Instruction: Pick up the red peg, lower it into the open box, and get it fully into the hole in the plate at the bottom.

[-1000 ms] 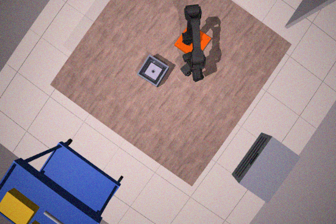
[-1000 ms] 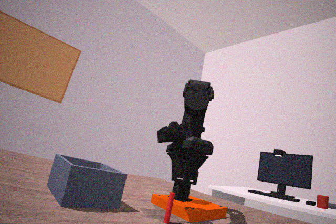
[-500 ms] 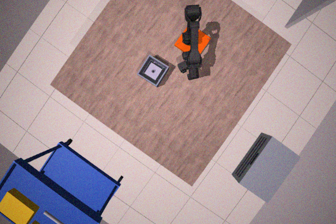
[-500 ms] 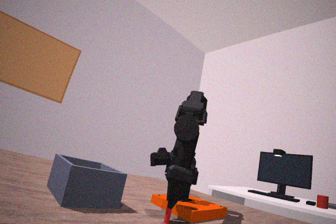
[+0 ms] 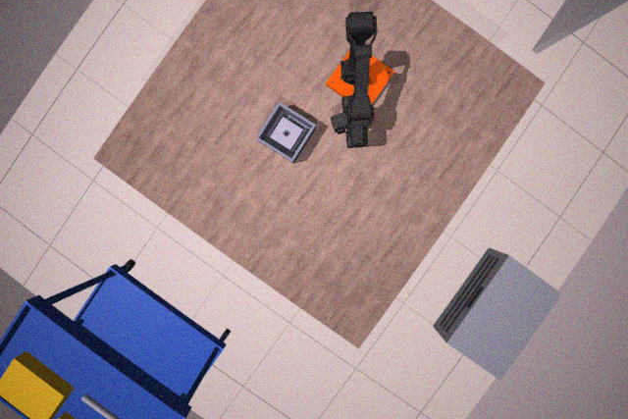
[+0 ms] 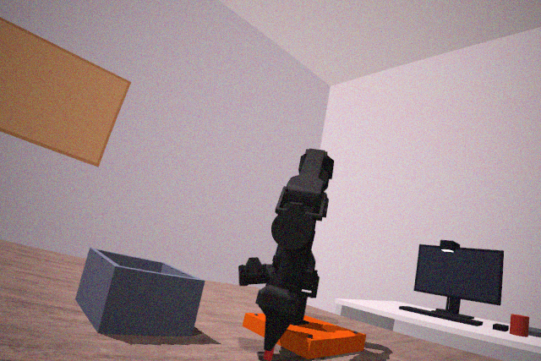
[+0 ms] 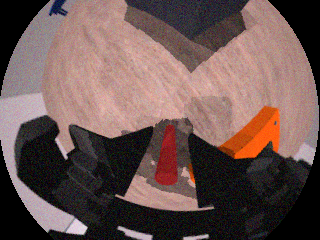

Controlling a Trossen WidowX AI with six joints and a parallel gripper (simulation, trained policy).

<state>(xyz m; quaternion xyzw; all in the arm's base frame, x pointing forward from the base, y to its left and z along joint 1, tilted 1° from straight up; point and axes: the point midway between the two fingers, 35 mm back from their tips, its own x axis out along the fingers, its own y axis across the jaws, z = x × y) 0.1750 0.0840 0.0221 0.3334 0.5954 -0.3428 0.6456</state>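
Right now the red peg is 2 cm above my gripper tip. The rest, counted from my gripper tip: grey box (14 cm ahead, 20 cm to the right, 1 cm above).
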